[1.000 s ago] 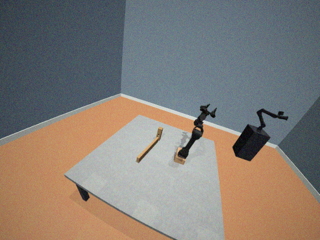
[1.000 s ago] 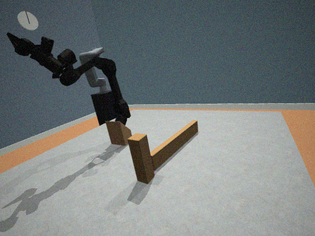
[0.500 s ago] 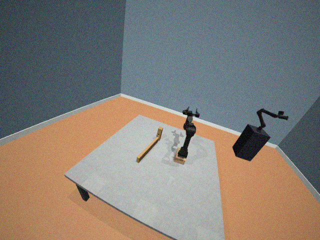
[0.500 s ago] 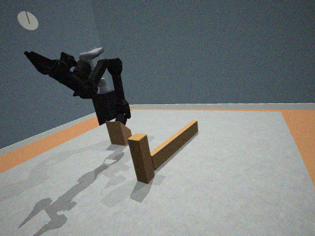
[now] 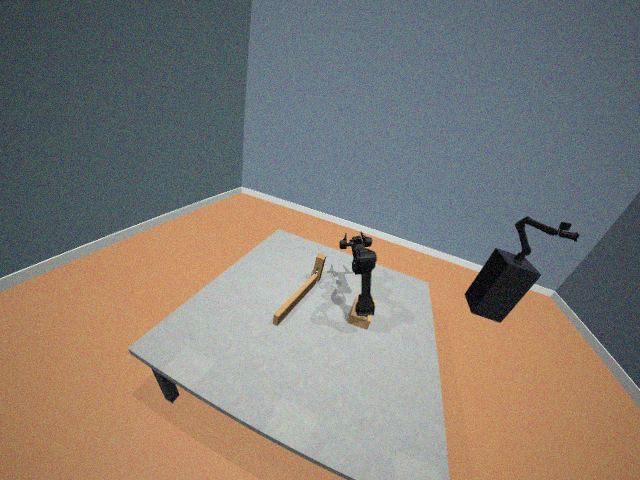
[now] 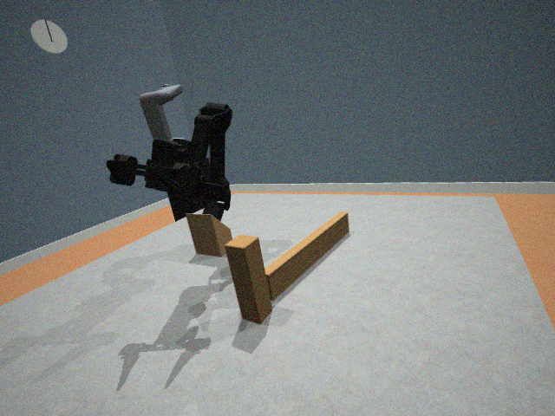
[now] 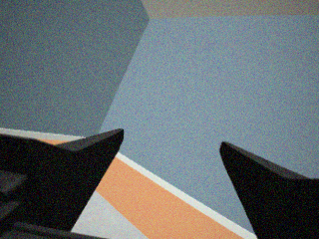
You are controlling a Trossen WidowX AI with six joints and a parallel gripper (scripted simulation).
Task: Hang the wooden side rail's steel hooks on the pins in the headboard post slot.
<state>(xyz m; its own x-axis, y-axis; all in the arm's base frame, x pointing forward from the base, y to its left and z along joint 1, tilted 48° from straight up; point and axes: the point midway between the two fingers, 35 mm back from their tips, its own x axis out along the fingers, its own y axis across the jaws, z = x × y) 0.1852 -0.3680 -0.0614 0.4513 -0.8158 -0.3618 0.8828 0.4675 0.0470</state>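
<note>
Now: the headboard post 140 mm ahead of my gripper tip, 100 mm to the left of it and 280 mm below it.
</note>
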